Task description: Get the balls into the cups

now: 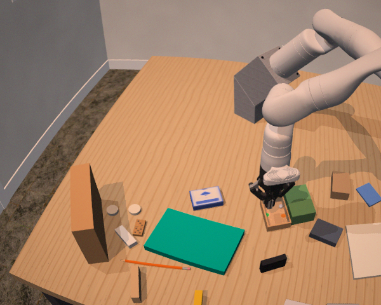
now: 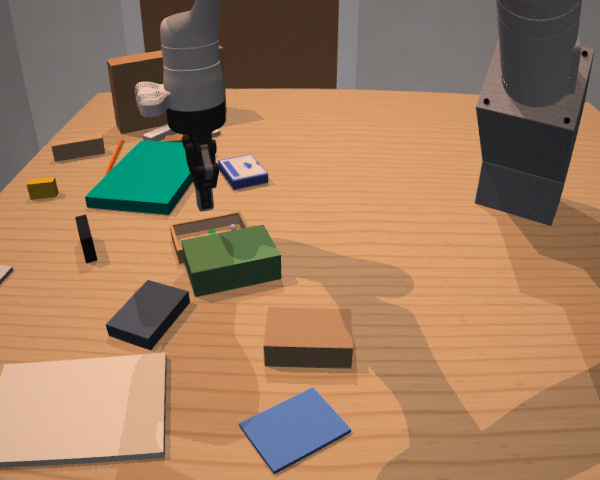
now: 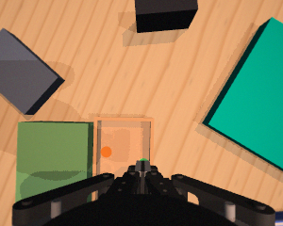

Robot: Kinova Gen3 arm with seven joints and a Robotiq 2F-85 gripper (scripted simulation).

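The wooden puzzle lies 1 cm behind my hand, 2 cm to the left of it and 6 cm below it. From my hand the other things lie so: green block: 6 cm behind, 7 cm to the left, 4 cm below; then black block: 16 cm ahead, 8 cm to the left, 4 cm below; then dark grey block: 19 cm to the left, 5 cm below.
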